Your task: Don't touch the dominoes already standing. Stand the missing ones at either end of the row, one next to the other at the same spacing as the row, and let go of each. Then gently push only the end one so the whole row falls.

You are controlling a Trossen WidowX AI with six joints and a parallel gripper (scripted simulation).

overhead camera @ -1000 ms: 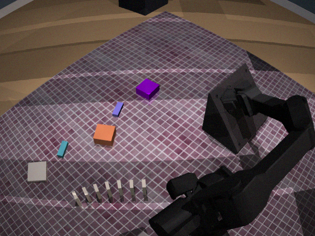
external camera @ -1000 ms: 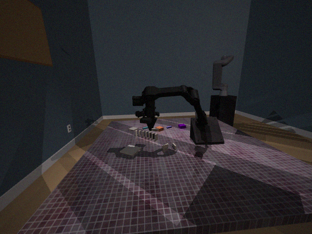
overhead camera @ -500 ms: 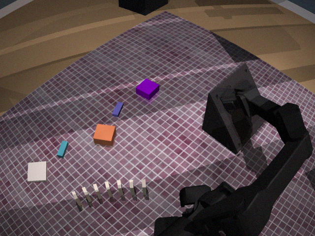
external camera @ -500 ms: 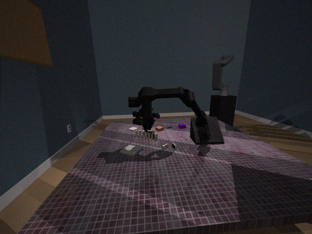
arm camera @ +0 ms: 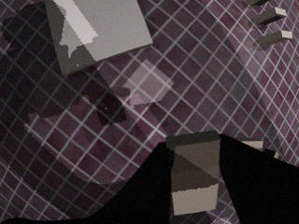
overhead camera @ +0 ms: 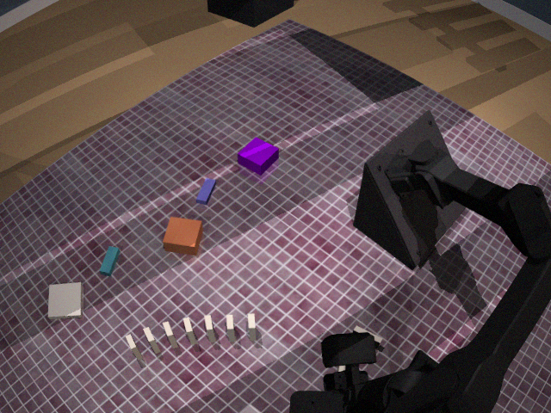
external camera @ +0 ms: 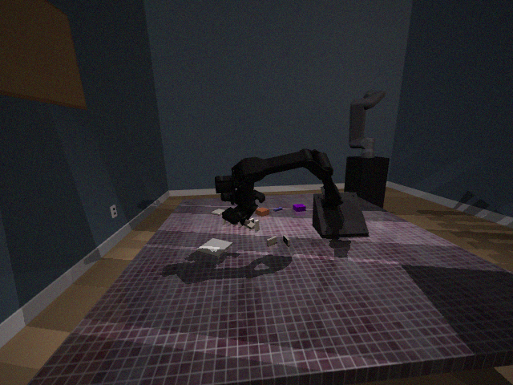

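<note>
The grey plate lies 12 cm ahead of my gripper tip, 6 cm to the right of it and 12 cm below it. Also, from my gripper tip: orange block (15 cm behind, 41 cm to the right, 11 cm below); teal bar (1 cm behind, 49 cm to the right, 12 cm below); grey flat tile (11 cm ahead, 49 cm to the right, 12 cm below).
</note>
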